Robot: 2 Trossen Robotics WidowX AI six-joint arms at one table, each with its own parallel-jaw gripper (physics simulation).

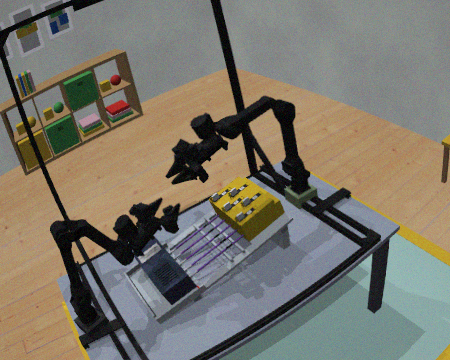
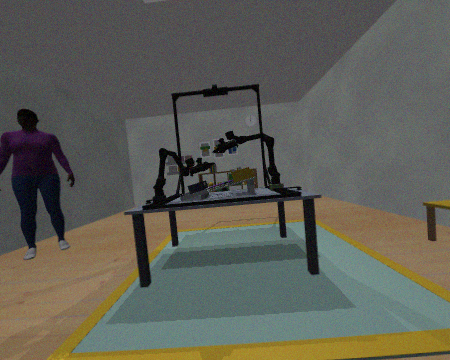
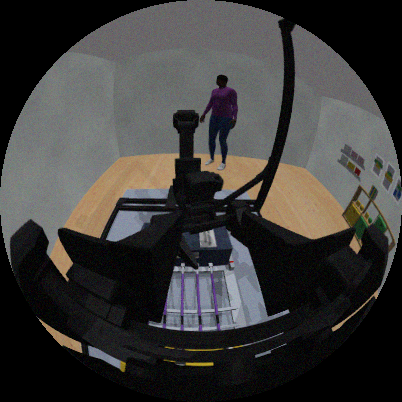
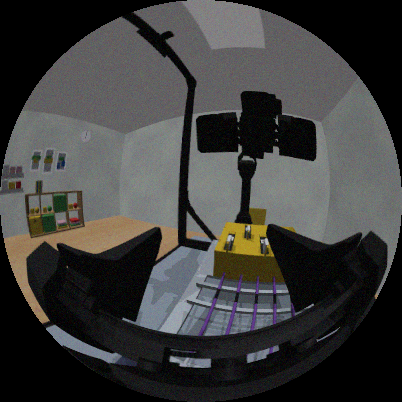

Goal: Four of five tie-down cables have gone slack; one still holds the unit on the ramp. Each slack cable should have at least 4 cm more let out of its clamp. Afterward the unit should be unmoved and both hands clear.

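The dark unit [image 1: 167, 275] [image 3: 216, 256] sits at the low end of the grey ramp [image 1: 260, 246]. The yellow clamp block [image 1: 265, 220] [image 2: 245, 175] [image 4: 245, 265] stands at the high end, with several small levers [image 1: 233, 192] [image 4: 248, 231] on top. Several purple cables [image 1: 195, 233] [image 3: 199, 295] [image 4: 255, 312] run between them; which are slack I cannot tell. My left gripper [image 1: 171, 178] [image 2: 215, 151] [image 4: 260, 122] is partly open and empty, high above the ramp's far side. My right gripper [image 1: 170, 204] [image 2: 214, 165] [image 4: 215, 231] is wide open and empty above the unit's end.
A black frame [image 1: 230, 60] [image 2: 261, 135] rises over the table [image 1: 320, 260]. Its rails run along the table's edges. A shelf unit [image 1: 132, 82] stands by the wall. A person [image 2: 32, 150] [image 3: 222, 105] stands beyond the table's right-arm end. A stool [image 2: 431, 222] is at the right.
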